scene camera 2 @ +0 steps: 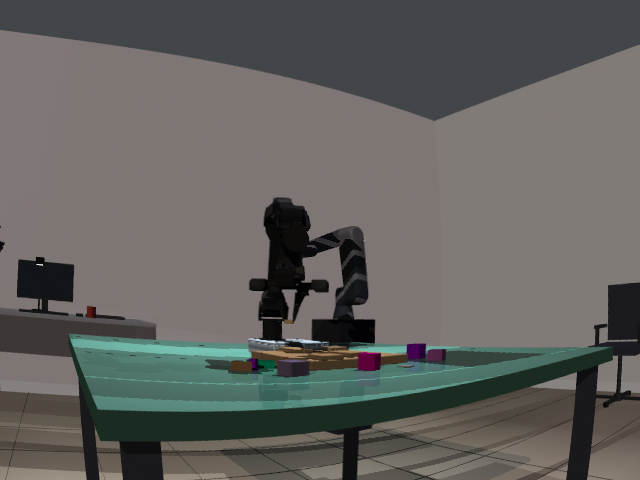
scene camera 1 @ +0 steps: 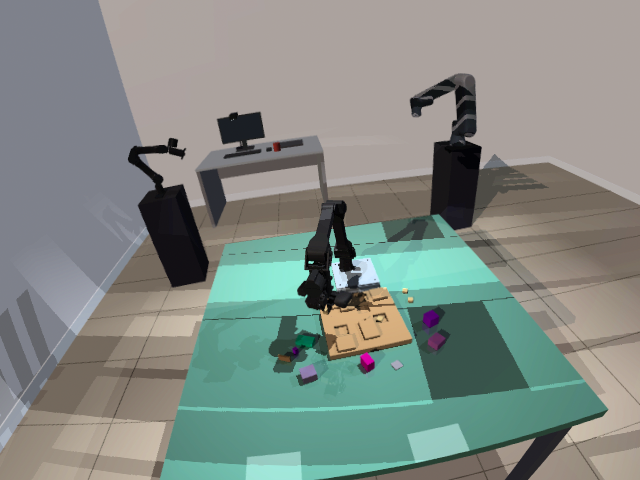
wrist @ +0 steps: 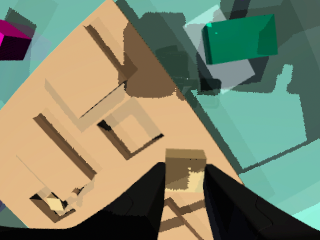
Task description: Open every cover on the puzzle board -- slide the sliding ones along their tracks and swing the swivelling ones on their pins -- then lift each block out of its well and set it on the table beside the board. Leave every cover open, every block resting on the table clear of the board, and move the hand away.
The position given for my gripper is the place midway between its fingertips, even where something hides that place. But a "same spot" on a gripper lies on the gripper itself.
my gripper: scene camera 2; scene camera 1; wrist 184,170
same spot on my gripper: (scene camera 1: 341,299) = (scene camera 2: 321,280)
same spot on tan puzzle board: (scene camera 2: 348,362) = (scene camera 1: 358,352)
